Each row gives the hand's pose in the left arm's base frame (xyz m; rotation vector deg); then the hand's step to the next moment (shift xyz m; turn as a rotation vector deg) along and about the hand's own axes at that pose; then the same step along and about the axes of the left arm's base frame.
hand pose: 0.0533 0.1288 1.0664 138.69 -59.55 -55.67
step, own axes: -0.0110 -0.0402 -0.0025 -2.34 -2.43 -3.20
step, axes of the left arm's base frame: 0.0166 0.0354 -0.0145 2.31 3.47 2.06
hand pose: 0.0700 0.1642 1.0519 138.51 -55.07 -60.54
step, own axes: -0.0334 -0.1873 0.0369 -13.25 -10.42 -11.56
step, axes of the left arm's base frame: 0.0403 0.1564 -0.1071 6.69 17.06 9.05
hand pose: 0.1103 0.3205 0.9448 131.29 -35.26 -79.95
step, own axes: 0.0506 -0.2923 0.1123 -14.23 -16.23 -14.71
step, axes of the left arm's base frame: -0.0315 0.2035 -0.2412 10.07 22.73 8.02
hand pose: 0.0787 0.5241 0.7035 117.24 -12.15 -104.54
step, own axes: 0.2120 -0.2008 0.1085 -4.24 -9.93 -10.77
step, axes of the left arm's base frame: -0.1050 0.0860 -0.2804 8.53 12.61 0.93
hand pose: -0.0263 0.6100 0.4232 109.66 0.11 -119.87
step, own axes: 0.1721 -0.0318 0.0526 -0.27 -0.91 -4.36
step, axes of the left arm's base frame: -0.0692 -0.0185 -0.1681 4.05 1.82 -0.40
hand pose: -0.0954 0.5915 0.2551 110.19 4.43 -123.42
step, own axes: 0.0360 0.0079 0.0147 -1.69 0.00 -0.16
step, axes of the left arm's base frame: -0.0160 -0.0161 -0.0326 0.32 0.29 1.64
